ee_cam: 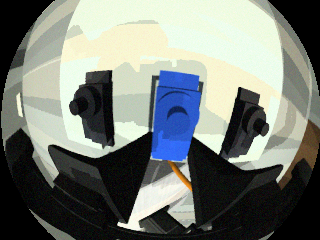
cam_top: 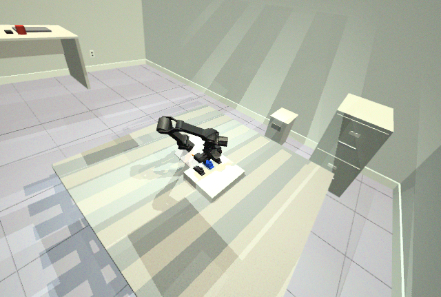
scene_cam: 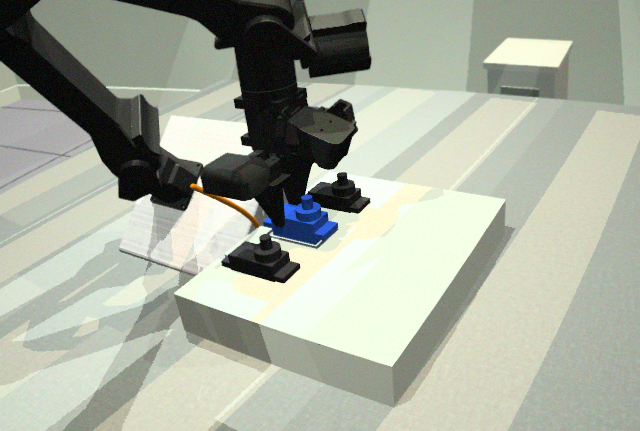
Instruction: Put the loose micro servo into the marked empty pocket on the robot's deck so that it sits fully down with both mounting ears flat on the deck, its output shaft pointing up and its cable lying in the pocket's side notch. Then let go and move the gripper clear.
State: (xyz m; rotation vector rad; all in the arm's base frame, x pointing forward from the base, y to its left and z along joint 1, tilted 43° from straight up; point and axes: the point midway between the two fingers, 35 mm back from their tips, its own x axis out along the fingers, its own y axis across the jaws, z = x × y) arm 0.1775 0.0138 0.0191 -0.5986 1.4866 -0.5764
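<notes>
My gripper tip is 12 cm short of the white deck and 4 cm above it.
</notes>
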